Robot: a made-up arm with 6 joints.
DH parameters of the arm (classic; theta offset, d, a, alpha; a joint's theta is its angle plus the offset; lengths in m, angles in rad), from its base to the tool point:
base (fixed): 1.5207 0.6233 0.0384 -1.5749
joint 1: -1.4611 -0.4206 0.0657 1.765
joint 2: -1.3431 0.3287 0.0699 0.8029
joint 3: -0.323 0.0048 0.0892 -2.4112
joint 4: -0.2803 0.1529 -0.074 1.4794
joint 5: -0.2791 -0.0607 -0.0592 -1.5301
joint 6: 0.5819 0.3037 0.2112 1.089
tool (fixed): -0.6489 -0.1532 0 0
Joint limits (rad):
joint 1: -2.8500..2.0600
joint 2: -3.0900..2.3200
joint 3: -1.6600..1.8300
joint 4: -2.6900..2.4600
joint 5: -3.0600..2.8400
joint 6: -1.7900..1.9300
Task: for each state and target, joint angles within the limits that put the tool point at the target. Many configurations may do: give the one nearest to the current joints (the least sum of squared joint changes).
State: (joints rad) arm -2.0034 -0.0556 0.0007 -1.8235 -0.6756 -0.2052
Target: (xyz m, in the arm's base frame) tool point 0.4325 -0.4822 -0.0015
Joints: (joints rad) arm -1.7270 0.6133 0.5258 -1.9427 -0.3933 0.2668
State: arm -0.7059 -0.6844 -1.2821 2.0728 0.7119 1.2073
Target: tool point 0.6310 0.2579 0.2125
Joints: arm -0.8381 -0.8477 -1.6600 2.4600 0.6166 1.5638
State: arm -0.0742 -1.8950 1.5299 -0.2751 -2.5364 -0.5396
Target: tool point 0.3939 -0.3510 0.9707
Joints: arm 1.0299 -2.3744 1.6997 -0.5328 -2.0361 -0.7435
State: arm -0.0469 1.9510 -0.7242 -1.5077 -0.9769 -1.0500
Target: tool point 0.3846 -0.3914 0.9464
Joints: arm -0.0911 2.1141 -0.8414 -1.4893 -1.0797 -1.1675
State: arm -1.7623 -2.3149 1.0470 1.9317 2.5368 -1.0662
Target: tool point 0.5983 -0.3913 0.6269
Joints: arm -1.1113 -2.4370 1.4752 1.2589 2.1718 -0.7853
